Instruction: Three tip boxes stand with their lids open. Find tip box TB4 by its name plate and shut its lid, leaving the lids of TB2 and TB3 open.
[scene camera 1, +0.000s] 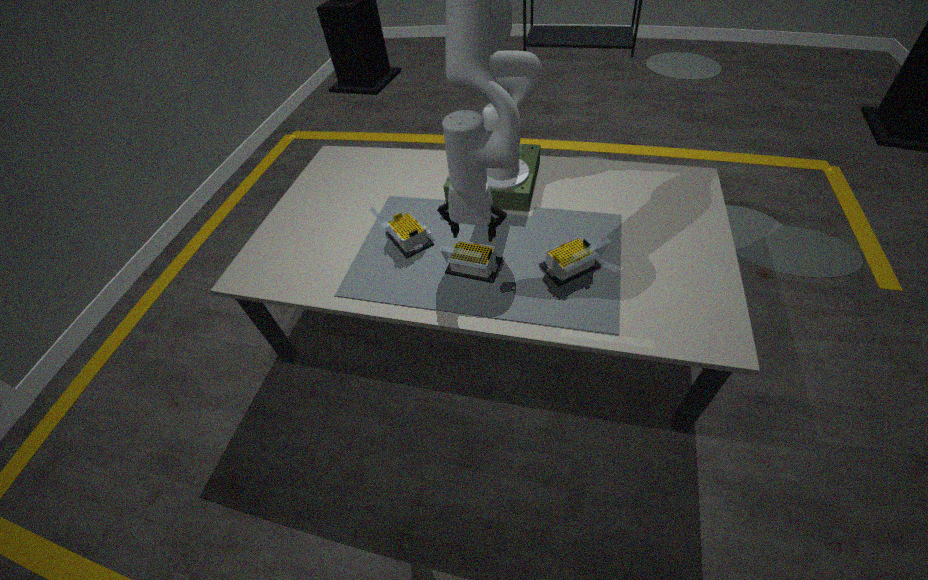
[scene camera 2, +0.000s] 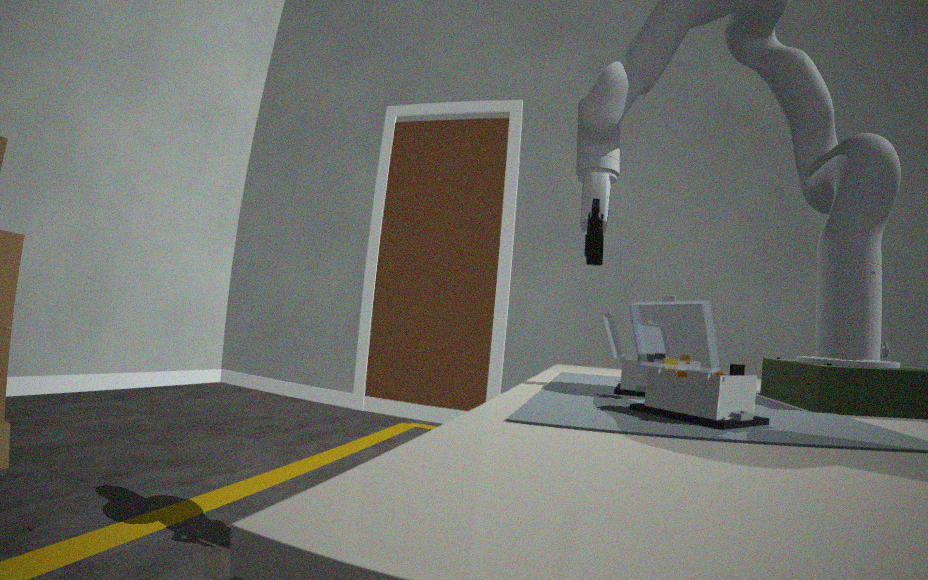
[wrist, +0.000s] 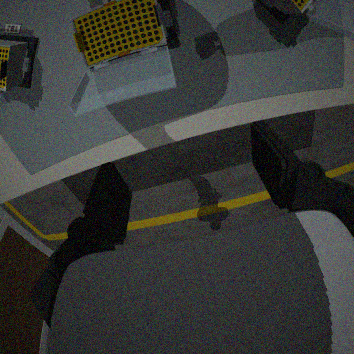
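TB4 (scene camera 1: 472, 262) (scene camera 2: 633, 377) (wrist: 120, 32) is the middle white box with a yellow rack; its name plate does not show in the wrist view. Its clear lid (scene camera 2: 611, 335) (wrist: 135, 80) stands open toward the table's front edge. TB2 (scene camera 1: 410, 239) (wrist: 17, 55) is at the left, its plate too small to read, and its lid (scene camera 1: 378, 217) is open. TB3 (scene camera 1: 571, 262) (scene camera 2: 684, 396) (wrist: 301, 4) is at the right, with its lid (scene camera 2: 674, 328) open. My gripper (scene camera 1: 472, 234) (scene camera 2: 594, 263) (wrist: 184, 159) is open and empty, above TB4's lid and a little to its front side, not touching.
The boxes stand apart on a blue-grey mat (scene camera 1: 390, 287) (scene camera 2: 561, 410) on the pale table (scene camera 1: 273, 259) (scene camera 2: 479, 492). The green arm base (scene camera 1: 523, 198) (scene camera 2: 841, 393) is at the back. The open lids of TB2 and TB3 rise on either side of TB4.
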